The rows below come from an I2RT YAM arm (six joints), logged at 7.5 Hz.
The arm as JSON. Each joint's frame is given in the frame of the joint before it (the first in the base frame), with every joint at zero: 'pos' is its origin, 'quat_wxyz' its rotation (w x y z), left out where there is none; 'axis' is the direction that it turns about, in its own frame. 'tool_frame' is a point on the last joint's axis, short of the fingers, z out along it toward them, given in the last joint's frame.
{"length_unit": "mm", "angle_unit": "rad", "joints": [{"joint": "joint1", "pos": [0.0, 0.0, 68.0], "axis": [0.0, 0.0, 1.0]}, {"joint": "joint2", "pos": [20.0, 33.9, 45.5], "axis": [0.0, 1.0, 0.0]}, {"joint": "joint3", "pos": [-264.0, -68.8, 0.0], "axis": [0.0, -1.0, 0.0]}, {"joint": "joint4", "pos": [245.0, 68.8, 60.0], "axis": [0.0, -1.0, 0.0]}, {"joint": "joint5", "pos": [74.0, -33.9, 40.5], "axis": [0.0, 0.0, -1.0]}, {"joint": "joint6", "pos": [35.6, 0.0, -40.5], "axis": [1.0, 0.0, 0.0]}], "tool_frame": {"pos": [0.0, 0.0, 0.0], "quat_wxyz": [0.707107, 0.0, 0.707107, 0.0]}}
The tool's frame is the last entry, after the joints.
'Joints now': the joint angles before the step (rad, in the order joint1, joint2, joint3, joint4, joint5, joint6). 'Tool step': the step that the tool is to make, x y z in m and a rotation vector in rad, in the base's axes. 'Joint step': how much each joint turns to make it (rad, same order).
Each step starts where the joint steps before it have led.
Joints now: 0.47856, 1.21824, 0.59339, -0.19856, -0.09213, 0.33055
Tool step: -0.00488, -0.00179, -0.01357, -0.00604, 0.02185, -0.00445
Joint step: 0.00308, 0.00877, -0.04656, 0.03396, 0.00155, 0.00879
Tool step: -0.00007, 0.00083, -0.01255, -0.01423, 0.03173, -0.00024
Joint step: 0.00342, 0.04006, -0.01983, 0.02556, 0.00075, 0.00419
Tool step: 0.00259, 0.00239, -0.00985, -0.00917, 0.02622, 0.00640
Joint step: 0.00304, 0.04920, -0.00380, 0.02553, -0.00534, -0.00001
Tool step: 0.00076, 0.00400, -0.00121, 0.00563, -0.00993, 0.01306
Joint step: 0.01333, 0.01336, 0.00001, 0.02479, -0.00002, 0.00036
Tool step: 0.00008, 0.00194, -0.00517, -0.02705, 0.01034, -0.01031
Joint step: 0.01108, 0.02405, 0.00000, 0.00231, 0.02785, 0.00536
